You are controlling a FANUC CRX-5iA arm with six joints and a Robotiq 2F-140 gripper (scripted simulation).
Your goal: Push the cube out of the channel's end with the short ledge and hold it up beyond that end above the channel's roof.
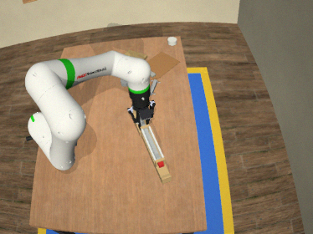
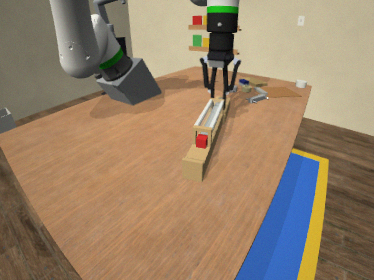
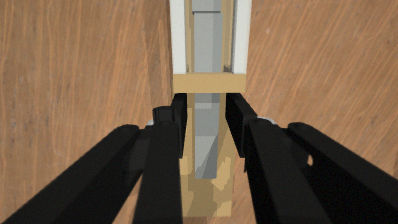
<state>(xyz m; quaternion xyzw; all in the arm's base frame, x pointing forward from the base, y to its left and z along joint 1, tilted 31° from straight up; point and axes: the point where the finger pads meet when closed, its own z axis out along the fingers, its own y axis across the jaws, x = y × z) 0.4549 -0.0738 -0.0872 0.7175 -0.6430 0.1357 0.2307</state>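
The grey push rod is 3 cm below my hand. Round my hand: grey hexagonal block 4 cm behind, 38 cm to the left, 7 cm below; then red cube 3 cm ahead, 23 cm to the right, 3 cm below; then channel 2 cm ahead, 12 cm to the right, 3 cm below.
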